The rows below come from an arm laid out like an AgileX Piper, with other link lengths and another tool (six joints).
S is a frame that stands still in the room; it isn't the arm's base.
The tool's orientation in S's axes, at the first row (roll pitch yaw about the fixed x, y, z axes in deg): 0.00 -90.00 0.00
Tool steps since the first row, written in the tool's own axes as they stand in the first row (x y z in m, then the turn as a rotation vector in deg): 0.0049 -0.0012 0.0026 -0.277 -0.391 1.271; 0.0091 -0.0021 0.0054 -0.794 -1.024 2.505; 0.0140 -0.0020 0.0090 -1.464 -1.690 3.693; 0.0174 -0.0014 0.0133 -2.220 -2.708 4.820
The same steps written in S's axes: -0.0026 -0.0012 0.0049 -1.271 -0.391 -0.277; -0.0054 -0.0021 0.0091 -2.505 -1.024 -0.794; -0.0090 -0.0020 0.0140 -3.693 -1.690 -1.464; -0.0133 -0.0014 0.0174 -4.820 -2.708 -2.220
